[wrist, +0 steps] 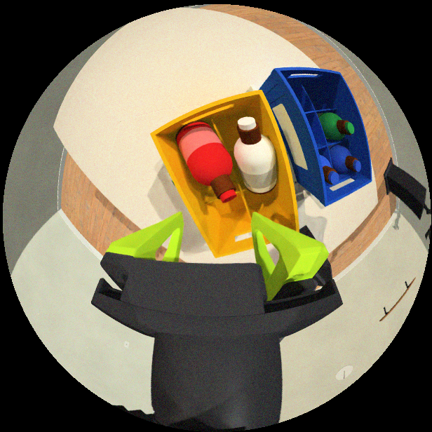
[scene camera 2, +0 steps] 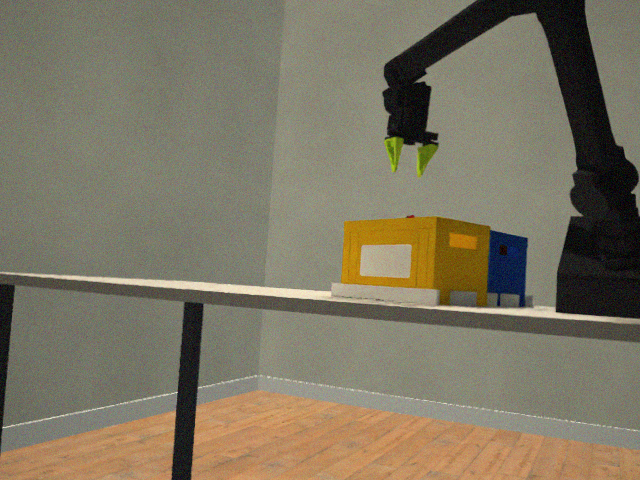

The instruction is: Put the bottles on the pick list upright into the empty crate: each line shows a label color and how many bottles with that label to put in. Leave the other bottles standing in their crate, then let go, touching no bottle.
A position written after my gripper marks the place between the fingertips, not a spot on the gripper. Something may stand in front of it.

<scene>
my gripper: wrist 216,217; scene camera 2 406,174
white bottle: wrist 255,156
</scene>
